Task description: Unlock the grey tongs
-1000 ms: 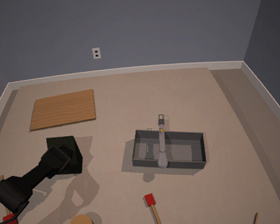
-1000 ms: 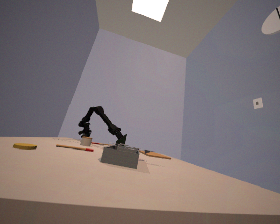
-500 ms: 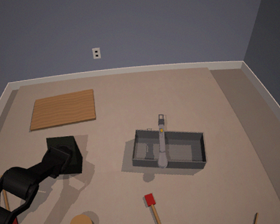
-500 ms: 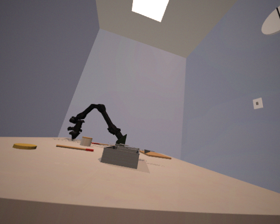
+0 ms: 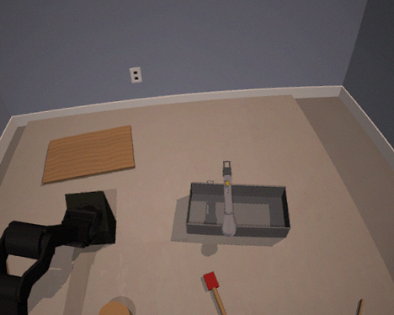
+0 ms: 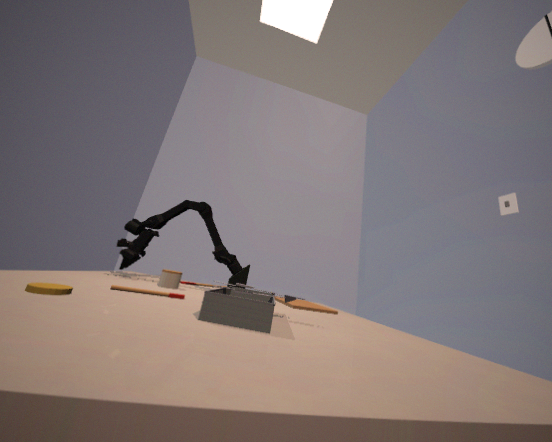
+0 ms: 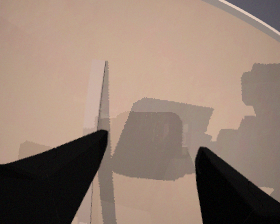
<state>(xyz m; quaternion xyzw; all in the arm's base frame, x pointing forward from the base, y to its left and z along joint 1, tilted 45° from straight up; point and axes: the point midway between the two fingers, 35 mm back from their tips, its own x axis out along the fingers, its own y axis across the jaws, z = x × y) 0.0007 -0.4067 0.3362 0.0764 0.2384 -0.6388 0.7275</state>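
My gripper tip is now 68 cm to the right of the yellow lock piece, 40 cm short of it and 3 cm below it. From my gripper tip the other things lie so: grey roasting tin 61 cm to the left, 43 cm ahead; then wooden board 89 cm to the left, 12 cm behind, 3 cm below.
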